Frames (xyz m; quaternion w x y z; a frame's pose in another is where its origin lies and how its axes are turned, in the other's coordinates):
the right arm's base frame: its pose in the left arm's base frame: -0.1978 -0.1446 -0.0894 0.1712 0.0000 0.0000 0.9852
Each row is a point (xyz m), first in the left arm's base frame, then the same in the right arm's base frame.
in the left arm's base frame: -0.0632 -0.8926 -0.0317
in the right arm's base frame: -0.3791 0.6587 0.0577
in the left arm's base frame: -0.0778 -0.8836 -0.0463
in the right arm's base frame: -0.3623 0.6552 0.0431
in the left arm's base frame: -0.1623 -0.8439 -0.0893
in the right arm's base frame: -0.2693 0.6463 0.0001
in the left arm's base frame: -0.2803 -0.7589 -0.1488
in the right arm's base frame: -0.1296 0.6061 -0.0594
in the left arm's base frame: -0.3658 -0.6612 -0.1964
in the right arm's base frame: -0.0161 0.5430 -0.1070
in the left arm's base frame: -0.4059 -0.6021 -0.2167
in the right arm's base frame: 0.0416 0.5009 -0.1273
